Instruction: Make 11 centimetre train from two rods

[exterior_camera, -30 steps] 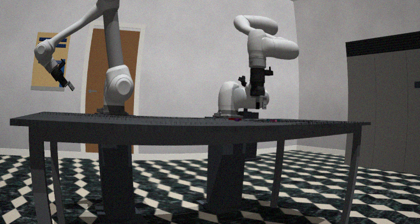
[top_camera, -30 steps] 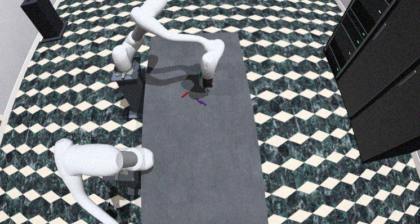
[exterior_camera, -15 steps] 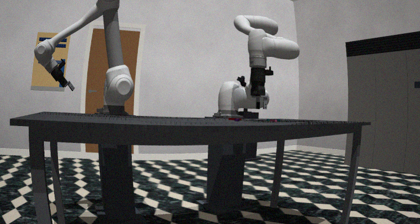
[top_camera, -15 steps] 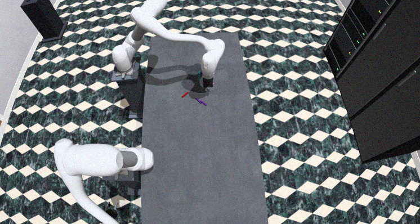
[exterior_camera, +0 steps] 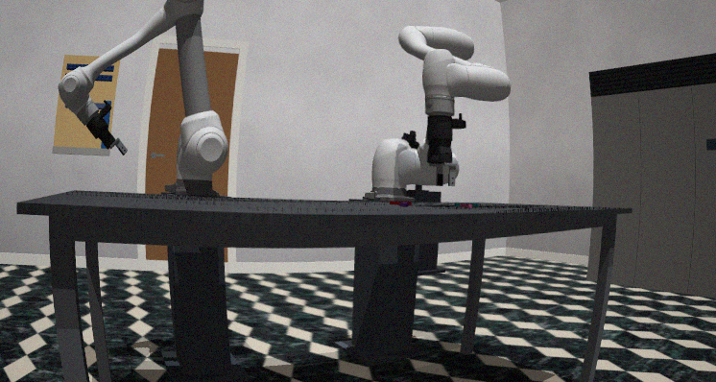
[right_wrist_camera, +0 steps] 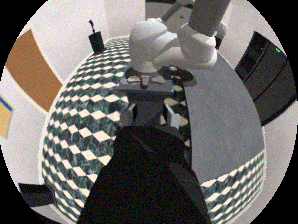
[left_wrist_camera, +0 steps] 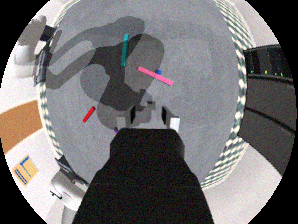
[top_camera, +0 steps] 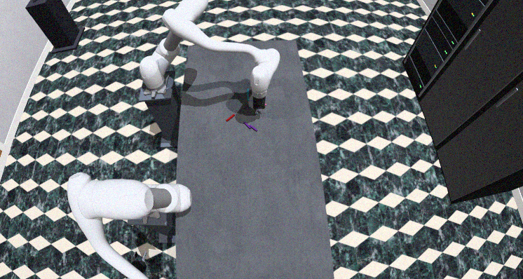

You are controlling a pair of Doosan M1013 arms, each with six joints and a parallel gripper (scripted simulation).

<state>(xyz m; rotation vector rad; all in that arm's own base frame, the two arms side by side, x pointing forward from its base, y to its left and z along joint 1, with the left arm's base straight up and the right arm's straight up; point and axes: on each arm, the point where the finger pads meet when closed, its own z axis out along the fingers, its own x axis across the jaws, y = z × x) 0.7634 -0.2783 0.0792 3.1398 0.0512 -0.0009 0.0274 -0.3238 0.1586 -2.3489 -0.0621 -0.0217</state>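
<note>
Now: left hand 70 mm to the right of the pink rod, 70 mm above it and 20 mm short of it. From my left hand the other things lie so: small blue rod 80 mm to the left, 70 mm below, 30 mm ahead; then red rod 190 mm behind, 70 mm below, 20 mm to the right; then turquoise rod 150 mm to the left, 70 mm below, 60 mm behind.
</note>
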